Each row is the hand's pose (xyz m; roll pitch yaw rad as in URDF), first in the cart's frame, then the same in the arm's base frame.
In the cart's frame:
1: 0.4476 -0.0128 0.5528 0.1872 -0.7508 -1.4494
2: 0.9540 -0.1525 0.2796 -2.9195 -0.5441 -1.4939
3: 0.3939 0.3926 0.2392 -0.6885 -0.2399 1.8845
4: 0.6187 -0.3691 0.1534 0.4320 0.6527 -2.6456
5: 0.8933 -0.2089 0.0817 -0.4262 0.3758 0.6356
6: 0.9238 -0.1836 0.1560 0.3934 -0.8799 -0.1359
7: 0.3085 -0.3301 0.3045 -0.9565 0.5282 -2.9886
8: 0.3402 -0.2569 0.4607 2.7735 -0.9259 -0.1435
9: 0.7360 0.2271 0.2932 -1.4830 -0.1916 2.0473
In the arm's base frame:
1: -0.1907 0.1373 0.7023 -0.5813 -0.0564 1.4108
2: -0.3059 0.1484 0.1216 2.5674 0.0654 1.2400
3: -0.3037 -0.3654 0.7120 0.2781 -0.7619 -2.3834
4: 0.0996 0.1193 0.2215 -0.3047 -0.0406 -0.3660
5: -0.1513 0.0275 0.0349 0.6623 0.5988 -2.5664
6: -0.2170 0.0720 0.0632 0.6540 0.0663 2.2734
7: 0.2078 0.1309 0.5512 -1.4724 -0.3078 -0.5265
8: 0.0768 0.2040 0.6421 3.0274 0.0230 2.2571
9: -0.4289 -0.1390 0.4284 -0.6242 -0.8586 -2.1869

